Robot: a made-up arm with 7 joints.
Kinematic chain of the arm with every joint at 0, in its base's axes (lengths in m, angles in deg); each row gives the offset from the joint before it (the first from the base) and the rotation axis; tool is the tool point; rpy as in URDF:
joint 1: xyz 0 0 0.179 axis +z
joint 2: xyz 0 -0.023 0.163 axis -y
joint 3: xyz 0 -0.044 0.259 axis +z
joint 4: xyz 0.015 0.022 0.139 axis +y
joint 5: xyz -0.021 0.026 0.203 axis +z
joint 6: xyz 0 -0.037 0.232 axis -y
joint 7: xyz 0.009 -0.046 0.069 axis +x
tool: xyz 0 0 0 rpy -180 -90 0
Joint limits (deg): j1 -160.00..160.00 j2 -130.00..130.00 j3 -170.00..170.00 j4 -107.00..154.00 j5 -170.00..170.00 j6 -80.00..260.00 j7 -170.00..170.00
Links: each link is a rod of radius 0.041 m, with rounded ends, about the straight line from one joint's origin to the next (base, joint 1, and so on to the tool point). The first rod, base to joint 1, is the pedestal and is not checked.
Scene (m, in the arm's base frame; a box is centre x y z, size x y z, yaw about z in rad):
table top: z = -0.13
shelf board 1: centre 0.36 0.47 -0 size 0.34 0.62 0.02 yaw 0.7
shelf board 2: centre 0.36 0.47 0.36 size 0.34 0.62 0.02 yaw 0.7
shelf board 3: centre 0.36 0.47 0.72 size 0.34 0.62 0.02 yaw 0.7
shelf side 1: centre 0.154 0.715 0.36 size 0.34 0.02 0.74 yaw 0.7
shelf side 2: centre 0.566 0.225 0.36 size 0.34 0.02 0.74 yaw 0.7
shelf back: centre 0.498 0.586 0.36 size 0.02 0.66 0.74 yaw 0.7
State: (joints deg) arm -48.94 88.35 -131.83 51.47 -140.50 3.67 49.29
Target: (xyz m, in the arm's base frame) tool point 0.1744 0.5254 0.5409
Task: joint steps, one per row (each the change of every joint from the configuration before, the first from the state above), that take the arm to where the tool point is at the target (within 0.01 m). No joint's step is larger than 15 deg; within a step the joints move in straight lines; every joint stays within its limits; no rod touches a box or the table.
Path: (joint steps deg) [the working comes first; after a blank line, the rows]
Joints at the target: -64.90 93.41 -107.67 -79.18 -127.62 -16.74 49.29
Straight joint move there: touches shelf side 1.

1: 0.86 1.60 1.44 -14.11 1.23 -2.33 0.00
2: 0.85 1.59 1.43 -14.10 1.23 -2.33 0.00
3: 0.86 1.60 1.44 -14.11 1.23 -2.33 0.00
4: 0.85 1.60 1.44 -14.10 1.23 -2.33 0.00
5: 0.86 1.60 1.43 -14.11 1.22 -2.33 0.00
6: 0.86 1.59 1.44 -14.10 1.23 -2.33 0.00
7: 0.85 1.60 1.44 -14.11 1.23 -2.33 0.00
8: 0.86 1.60 1.43 -14.10 1.23 -2.33 0.00
9: 0.86 1.60 1.44 -14.11 1.23 -2.33 0.00
10: 0.85 1.59 1.43 -14.10 1.23 -2.33 0.00
11: 0.86 1.60 1.44 -14.11 1.23 -2.33 0.00
12: -12.69 -6.25 4.18 12.26 -0.32 2.61 0.00
13: -12.69 -6.26 4.18 12.25 -0.32 2.61 0.00

